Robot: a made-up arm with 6 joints.
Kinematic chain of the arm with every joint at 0, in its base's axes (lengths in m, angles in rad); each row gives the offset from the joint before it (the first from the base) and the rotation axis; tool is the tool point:
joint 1: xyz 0 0 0.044 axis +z
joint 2: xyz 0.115 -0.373 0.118 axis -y
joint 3: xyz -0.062 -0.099 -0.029 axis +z
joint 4: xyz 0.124 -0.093 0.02 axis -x
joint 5: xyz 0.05 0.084 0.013 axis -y
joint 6: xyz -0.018 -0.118 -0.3 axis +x
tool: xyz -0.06 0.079 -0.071
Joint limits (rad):
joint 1: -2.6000..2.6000
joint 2: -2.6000..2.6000
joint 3: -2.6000..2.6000
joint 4: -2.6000..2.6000
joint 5: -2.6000..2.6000
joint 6: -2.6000..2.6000
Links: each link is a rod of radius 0.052 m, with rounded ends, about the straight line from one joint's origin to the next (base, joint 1, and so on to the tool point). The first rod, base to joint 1, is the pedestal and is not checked.
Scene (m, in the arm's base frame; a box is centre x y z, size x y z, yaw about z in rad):
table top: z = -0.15
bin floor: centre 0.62 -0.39 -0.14 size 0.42 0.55 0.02 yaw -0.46
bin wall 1: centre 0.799 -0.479 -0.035 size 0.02 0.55 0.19 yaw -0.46
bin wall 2: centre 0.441 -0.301 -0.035 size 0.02 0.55 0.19 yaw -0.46
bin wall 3: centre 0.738 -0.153 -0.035 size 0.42 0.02 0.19 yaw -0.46
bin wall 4: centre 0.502 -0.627 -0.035 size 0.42 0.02 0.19 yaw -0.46
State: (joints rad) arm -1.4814 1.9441 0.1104 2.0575 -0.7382 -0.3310
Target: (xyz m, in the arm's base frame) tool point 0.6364 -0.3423 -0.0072
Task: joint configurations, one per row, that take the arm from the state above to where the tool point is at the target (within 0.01 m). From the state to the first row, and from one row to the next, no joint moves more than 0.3 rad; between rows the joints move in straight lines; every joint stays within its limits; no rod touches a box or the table.
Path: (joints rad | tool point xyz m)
1: -1.2017 2.0378 0.0492 1.8582 -0.7342 -0.2446 | -0.6764 -0.4483 -0.0213
2: -0.9221 2.1315 -0.0121 1.6589 -0.7302 -0.1582 | -0.4790 -0.6681 0.0002
3: -0.6424 2.2252 -0.0733 1.4596 -0.7263 -0.0718 | -0.2140 -0.7957 0.0330
4: -0.3628 2.3189 -0.1345 1.2603 -0.7223 0.0146 | 0.0726 -0.8125 0.0753
5: -0.0831 2.4126 -0.1958 1.0610 -0.7183 0.1010 | 0.3328 -0.7233 0.1241
6: 0.1966 2.5063 -0.2570 0.8617 -0.7143 0.1874 | 0.5277 -0.5537 0.1749
7: 0.4762 2.6000 -0.3183 0.6624 -0.7103 0.2738 | 0.6364 -0.3423 0.2231
8: 0.4875 2.5913 -0.3111 0.9530 -0.7953 0.1387 | 0.6642 -0.3617 0.1631
9: 0.4988 2.5825 -0.3038 1.2437 -0.8803 0.0036 | 0.6712 -0.3698 0.0988
10: 0.5101 2.5738 -0.2966 1.5343 -0.9652 -0.1314 | 0.6601 -0.3635 0.0394
11: 0.5214 2.5650 -0.2894 1.8249 -1.0502 -0.2665 | 0.6364 -0.3423 -0.0072

